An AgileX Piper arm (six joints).
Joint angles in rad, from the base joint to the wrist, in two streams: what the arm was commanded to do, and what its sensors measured. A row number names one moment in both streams.
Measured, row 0: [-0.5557 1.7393 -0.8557 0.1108 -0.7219 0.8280]
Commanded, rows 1 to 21: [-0.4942 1.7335 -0.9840 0.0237 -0.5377 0.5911]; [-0.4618 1.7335 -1.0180 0.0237 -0.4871 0.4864]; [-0.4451 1.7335 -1.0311 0.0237 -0.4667 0.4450]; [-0.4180 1.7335 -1.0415 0.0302 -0.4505 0.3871]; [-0.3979 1.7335 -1.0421 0.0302 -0.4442 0.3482]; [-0.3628 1.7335 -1.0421 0.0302 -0.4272 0.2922]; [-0.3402 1.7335 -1.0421 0.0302 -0.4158 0.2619]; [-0.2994 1.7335 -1.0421 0.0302 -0.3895 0.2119]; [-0.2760 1.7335 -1.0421 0.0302 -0.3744 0.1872]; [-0.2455 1.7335 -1.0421 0.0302 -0.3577 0.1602]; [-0.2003 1.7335 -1.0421 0.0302 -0.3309 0.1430]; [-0.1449 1.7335 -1.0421 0.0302 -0.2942 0.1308]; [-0.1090 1.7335 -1.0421 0.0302 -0.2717 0.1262]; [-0.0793 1.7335 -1.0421 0.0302 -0.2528 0.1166]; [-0.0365 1.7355 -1.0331 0.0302 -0.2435 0.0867]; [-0.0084 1.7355 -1.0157 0.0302 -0.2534 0.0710]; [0.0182 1.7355 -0.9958 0.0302 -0.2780 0.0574]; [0.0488 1.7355 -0.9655 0.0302 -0.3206 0.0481]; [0.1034 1.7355 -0.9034 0.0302 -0.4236 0.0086]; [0.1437 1.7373 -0.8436 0.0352 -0.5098 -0.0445]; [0.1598 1.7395 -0.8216 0.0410 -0.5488 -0.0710]
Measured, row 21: [0.0962 1.7399 -0.9097 0.0392 -0.3802 0.0263]
